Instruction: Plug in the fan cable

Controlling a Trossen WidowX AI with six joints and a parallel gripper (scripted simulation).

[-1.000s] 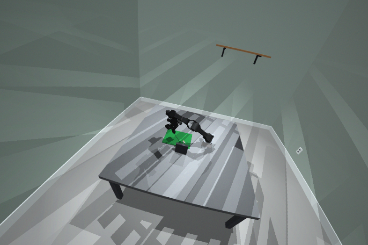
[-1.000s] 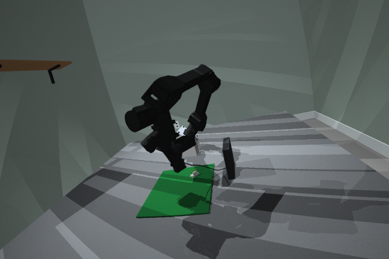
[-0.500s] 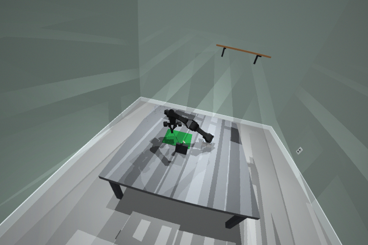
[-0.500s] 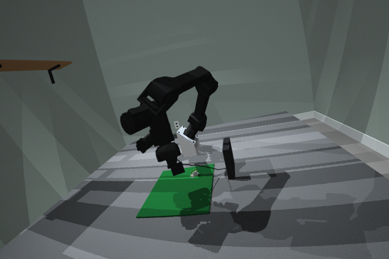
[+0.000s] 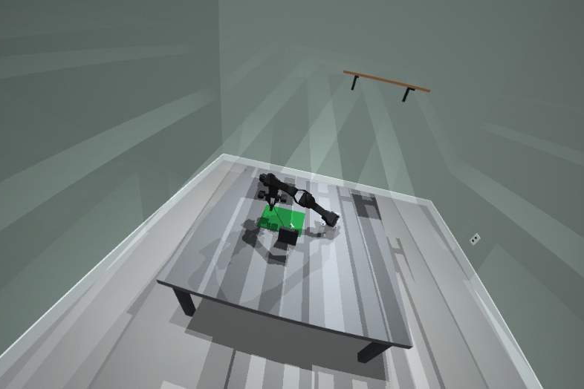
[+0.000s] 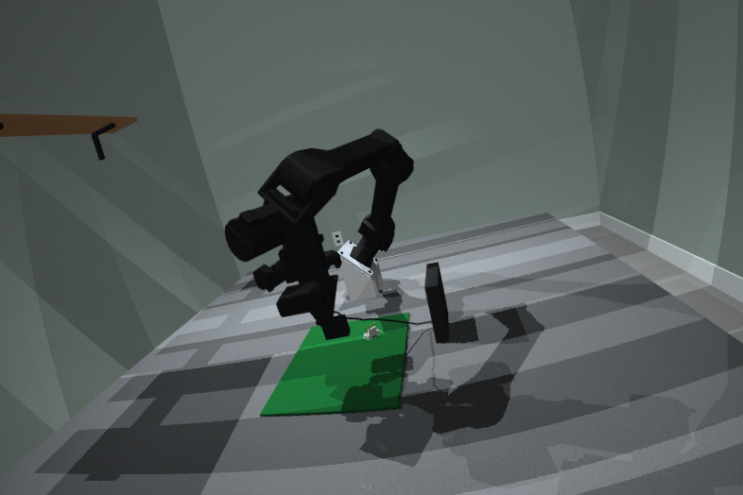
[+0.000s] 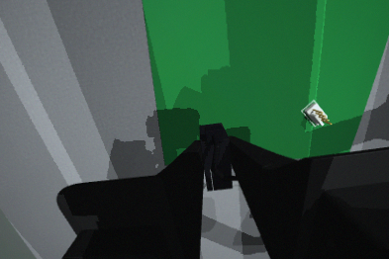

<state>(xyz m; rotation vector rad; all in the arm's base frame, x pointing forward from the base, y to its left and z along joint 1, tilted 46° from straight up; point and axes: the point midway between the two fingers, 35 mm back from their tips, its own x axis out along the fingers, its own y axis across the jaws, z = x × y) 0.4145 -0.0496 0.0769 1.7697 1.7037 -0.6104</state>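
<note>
Right now my gripper tip is 140 mm above the green board, 80 mm past it and 30 mm to the left of it. From my gripper tip the other things lie so: black fan: 160 mm to the left, 160 mm behind, 60 mm below; then black plug: 10 mm to the left.
</note>
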